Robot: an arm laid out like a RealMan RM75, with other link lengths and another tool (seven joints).
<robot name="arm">
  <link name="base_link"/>
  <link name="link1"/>
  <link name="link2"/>
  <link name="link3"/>
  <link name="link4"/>
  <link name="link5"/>
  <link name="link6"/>
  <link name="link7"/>
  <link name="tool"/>
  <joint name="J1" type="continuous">
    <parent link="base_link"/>
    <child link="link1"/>
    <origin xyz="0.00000 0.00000 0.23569"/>
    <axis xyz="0 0 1"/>
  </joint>
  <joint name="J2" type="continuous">
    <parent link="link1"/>
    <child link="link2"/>
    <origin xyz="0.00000 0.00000 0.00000"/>
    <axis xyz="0 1 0"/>
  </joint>
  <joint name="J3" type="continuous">
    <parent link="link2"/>
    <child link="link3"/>
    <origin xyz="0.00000 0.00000 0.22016"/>
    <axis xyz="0 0 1"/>
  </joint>
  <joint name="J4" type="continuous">
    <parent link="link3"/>
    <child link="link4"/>
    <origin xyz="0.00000 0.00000 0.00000"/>
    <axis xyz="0 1 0"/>
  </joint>
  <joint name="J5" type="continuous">
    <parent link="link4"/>
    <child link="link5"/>
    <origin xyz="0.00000 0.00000 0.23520"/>
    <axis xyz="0 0 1"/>
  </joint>
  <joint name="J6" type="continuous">
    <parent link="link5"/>
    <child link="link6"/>
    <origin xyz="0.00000 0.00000 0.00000"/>
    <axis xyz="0 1 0"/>
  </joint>
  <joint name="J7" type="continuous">
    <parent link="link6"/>
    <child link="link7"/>
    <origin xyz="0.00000 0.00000 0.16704"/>
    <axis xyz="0 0 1"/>
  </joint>
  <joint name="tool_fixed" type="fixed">
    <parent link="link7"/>
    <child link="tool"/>
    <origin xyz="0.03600 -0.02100 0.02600" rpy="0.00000 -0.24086 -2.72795"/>
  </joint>
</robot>
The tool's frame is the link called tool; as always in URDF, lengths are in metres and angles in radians. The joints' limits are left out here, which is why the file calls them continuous.
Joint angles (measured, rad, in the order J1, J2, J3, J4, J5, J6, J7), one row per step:
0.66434, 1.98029, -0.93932, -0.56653, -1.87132, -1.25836, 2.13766
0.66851, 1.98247, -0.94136, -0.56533, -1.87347, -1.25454, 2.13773
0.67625, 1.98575, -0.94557, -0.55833, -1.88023, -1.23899, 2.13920
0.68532, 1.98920, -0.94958, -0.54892, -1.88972, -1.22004, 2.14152
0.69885, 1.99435, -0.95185, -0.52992, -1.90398, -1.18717, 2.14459
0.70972, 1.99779, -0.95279, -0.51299, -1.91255, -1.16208, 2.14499
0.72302, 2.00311, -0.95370, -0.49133, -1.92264, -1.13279, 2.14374
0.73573, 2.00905, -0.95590, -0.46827, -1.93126, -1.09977, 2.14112
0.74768, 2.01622, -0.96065, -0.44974, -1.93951, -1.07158, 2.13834
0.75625, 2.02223, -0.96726, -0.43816, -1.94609, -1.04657, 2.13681
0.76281, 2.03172, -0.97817, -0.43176, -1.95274, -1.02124, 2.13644
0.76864, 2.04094, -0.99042, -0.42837, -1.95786, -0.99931, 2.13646
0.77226, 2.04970, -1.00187, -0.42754, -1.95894, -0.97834, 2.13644
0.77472, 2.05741, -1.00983, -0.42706, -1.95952, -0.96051, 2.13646
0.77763, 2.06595, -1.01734, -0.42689, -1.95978, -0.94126, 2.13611
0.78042, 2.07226, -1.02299, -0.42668, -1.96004, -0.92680, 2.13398
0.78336, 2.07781, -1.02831, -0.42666, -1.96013, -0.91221, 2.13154
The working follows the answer.
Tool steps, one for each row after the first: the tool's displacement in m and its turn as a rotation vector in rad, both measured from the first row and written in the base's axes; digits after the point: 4 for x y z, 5 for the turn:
-0.0012, 0.0006, -0.0014, -0.00144, -0.00262, 0.00253
-0.0013, 0.0020, -0.0044, -0.00157, -0.01260, -0.00061
-0.0007, 0.0035, -0.0078, -0.00170, -0.02542, -0.00602
0.0013, 0.0057, -0.0130, 0.00145, -0.04377, -0.02021
0.0028, 0.0074, -0.0170, 0.00454, -0.05623, -0.03067
0.0043, 0.0087, -0.0225, 0.00637, -0.07059, -0.04168
0.0064, 0.0098, -0.0285, 0.00971, -0.08649, -0.05360
0.0073, 0.0104, -0.0346, 0.00974, -0.10212, -0.05933
0.0082, 0.0112, -0.0391, 0.01191, -0.11785, -0.06243
0.0083, 0.0114, -0.0445, 0.01269, -0.13452, -0.06237
0.0077, 0.0117, -0.0495, 0.01292, -0.14967, -0.05926
0.0069, 0.0123, -0.0536, 0.01652, -0.16091, -0.05725
0.0062, 0.0128, -0.0570, 0.02076, -0.16883, -0.05685
0.0051, 0.0136, -0.0605, 0.02634, -0.17639, -0.05610
0.0041, 0.0144, -0.0631, 0.03091, -0.18298, -0.05323
0.0032, 0.0155, -0.0652, 0.03662, -0.18992, -0.05006

Tool pose at each row, in the base's axes (x y z in m, rotation vector in rad; rounded; the steps above come from the unrounded poses):
0.2489, 0.3972, -0.0496, -1.92216, -2.08346, 0.02834
0.2477, 0.3978, -0.0510, -1.92142, -2.08812, 0.02790
0.2476, 0.3992, -0.0540, -1.92877, -2.09152, 0.01778
0.2481, 0.4007, -0.0574, -1.93959, -2.09447, 0.00439
0.2502, 0.4029, -0.0626, -1.95976, -2.09096, -0.01983
0.2517, 0.4046, -0.0666, -1.97368, -2.08726, -0.03755
0.2532, 0.4059, -0.0722, -1.98960, -2.08449, -0.05601
0.2553, 0.4070, -0.0781, -2.00607, -2.08102, -0.07785
0.2562, 0.4076, -0.0842, -2.01804, -2.08474, -0.09472
0.2571, 0.4084, -0.0887, -2.02595, -2.09026, -0.11344
0.2572, 0.4086, -0.0941, -2.03177, -2.10003, -0.13105
0.2566, 0.4089, -0.0991, -2.03412, -2.11218, -0.14596
0.2557, 0.4095, -0.1032, -2.03396, -2.11947, -0.16073
0.2550, 0.4100, -0.1066, -2.03378, -2.12286, -0.17317
0.2540, 0.4108, -0.1102, -2.03223, -2.12578, -0.18656
0.2530, 0.4116, -0.1127, -2.02872, -2.13069, -0.19744
0.2521, 0.4127, -0.1148, -2.02425, -2.13561, -0.20979

